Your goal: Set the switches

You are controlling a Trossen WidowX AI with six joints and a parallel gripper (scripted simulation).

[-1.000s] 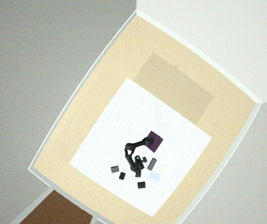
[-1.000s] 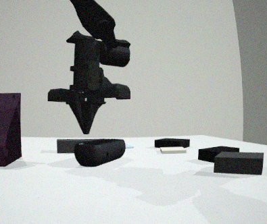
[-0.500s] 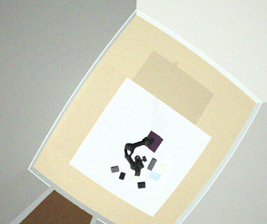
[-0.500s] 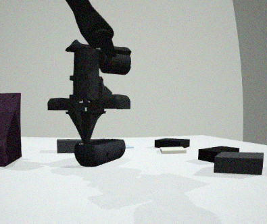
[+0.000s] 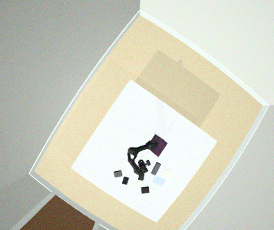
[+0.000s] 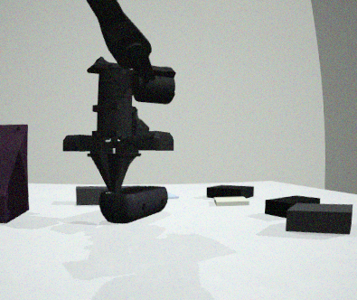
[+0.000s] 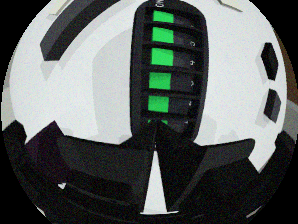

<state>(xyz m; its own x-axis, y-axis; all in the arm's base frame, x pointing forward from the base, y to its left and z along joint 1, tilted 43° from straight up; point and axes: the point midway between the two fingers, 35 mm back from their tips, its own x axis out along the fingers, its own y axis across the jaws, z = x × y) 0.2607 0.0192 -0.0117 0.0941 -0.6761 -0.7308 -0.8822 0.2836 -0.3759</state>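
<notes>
Right now my gripper tip is 19 cm to the right of the grey block, 4 cm past it and 2 cm above it. From my gripper tip the other things lie so: black block: 31 cm ahead, 3 cm below; then cream plate: 23 cm ahead, 16 cm to the left, 4 cm below; then light blue piece: 32 cm to the left, 7 cm ahead, 4 cm below.
</notes>
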